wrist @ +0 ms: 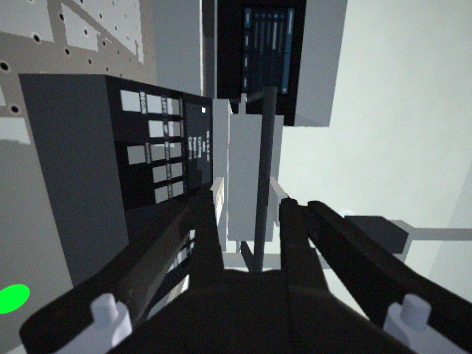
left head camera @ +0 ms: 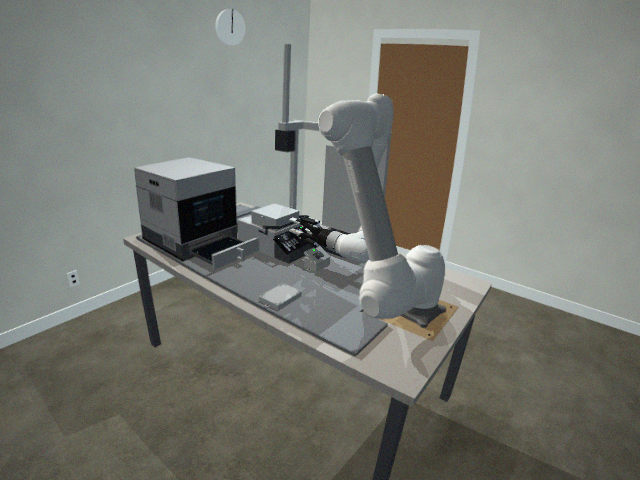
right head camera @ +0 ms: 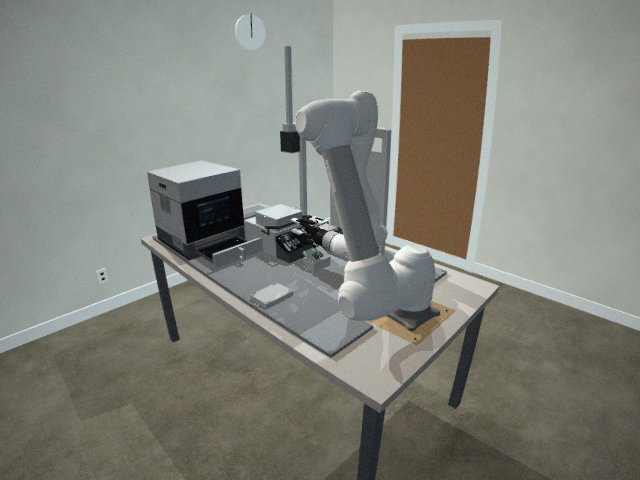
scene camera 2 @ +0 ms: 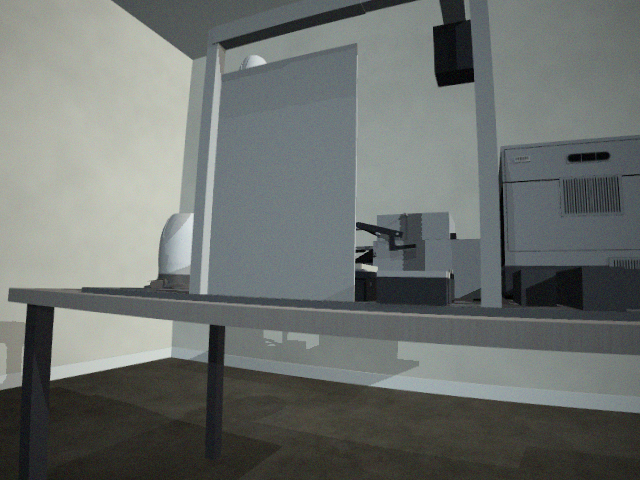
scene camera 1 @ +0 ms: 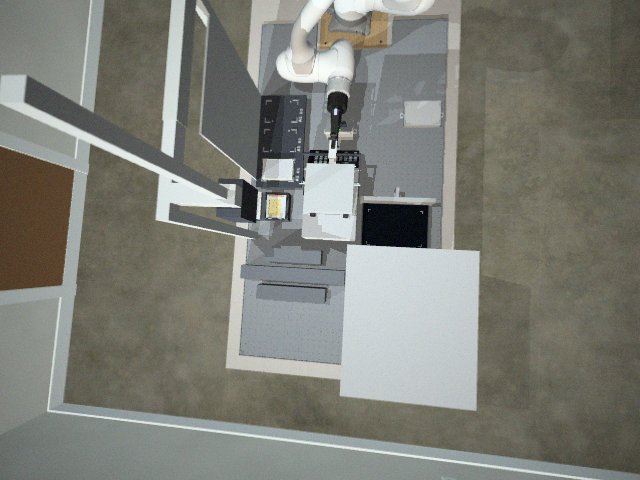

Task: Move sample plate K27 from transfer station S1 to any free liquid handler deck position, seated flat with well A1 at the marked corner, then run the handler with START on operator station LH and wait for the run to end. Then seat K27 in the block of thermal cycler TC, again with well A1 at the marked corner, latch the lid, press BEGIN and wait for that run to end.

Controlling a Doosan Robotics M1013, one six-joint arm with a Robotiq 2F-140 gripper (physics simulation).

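Frame: origin at the arm's base, x ahead, y right, z down, level; metres.
Seen in the pictures: gripper, between the fingertips: (wrist: 245,188) (left head camera: 291,224) (right head camera: 292,224) (scene camera 2: 376,237) (scene camera 1: 332,161); arm's base, origin of its link: (left head camera: 417,309) (right head camera: 409,312) (scene camera 1: 352,14).
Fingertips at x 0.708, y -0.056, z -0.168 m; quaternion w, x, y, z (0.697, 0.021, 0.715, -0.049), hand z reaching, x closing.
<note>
Pixels of each thing's top centre, then the offset from my fingertips to it. "*": a spot on its surface instead.
- pale lid, a spot on its surface: (wrist: 250,190) * dy +0.007, dx +0.025, dz -0.009 m
- dark bar, centre of its top: (wrist: 268,196) (scene camera 1: 331,153) dy +0.004, dx -0.018, dz -0.024 m
- sloping keypad, a spot on its surface: (wrist: 155,150) (left head camera: 292,245) * dy -0.041, dx -0.056, dz +0.078 m
- handler's black deck, a spot on its surface: (scene camera 1: 395,225) * dy -0.281, dx +0.177, dz +0.124 m
- white plate, centre of its top: (scene camera 1: 277,169) (right head camera: 324,228) dy +0.225, dx +0.038, dz +0.085 m
- dark marked rack, a spot on its surface: (scene camera 1: 283,125) * dy +0.241, dx -0.149, dz +0.101 m
- yellow-topped plate, centre of its top: (scene camera 1: 276,205) dy +0.206, dx +0.186, dz +0.104 m
- white flat object, centre of its top: (left head camera: 280,293) (right head camera: 271,292) (scene camera 1: 422,112) dy -0.308, dx -0.294, dz +0.131 m
- small box, centre of its top: (scene camera 1: 339,123) (left head camera: 317,250) (right head camera: 316,249) dy +0.009, dx -0.177, dz +0.075 m
- post, a spot on its surface: (scene camera 2: 488,206) * dy +0.308, dx +0.321, dz -0.001 m
The thermal cycler (left head camera: 258,241) (right head camera: 264,238) has a pale lid (left head camera: 275,213) (right head camera: 278,212) (scene camera 1: 329,188) (wrist: 250,190) that looks down and roughly level; whether it is latched I cannot tell. A dark bar (wrist: 266,155) runs along the lid's front. My gripper (scene camera 1: 332,150) (wrist: 245,188) is partly open and empty, at the lid's front above the sloping keypad (wrist: 155,150) (left head camera: 290,243). The bar and lid front show between the fingertips. The handler's black deck (scene camera 1: 395,225) stands out in its drawer with no plate visible. K27 cannot be identified; the cycler block is hidden under the lid.
A white plate (scene camera 1: 278,169) sits on a dark marked rack (scene camera 1: 283,125), beside a yellow-topped plate (scene camera 1: 276,206). A white flat object (left head camera: 280,295) (scene camera 1: 422,113) lies near the table edge. A small box (left head camera: 316,259) with a green light stands before the cycler. A grey panel (scene camera 2: 286,180) and post (scene camera 2: 488,206) stand alongside.
</note>
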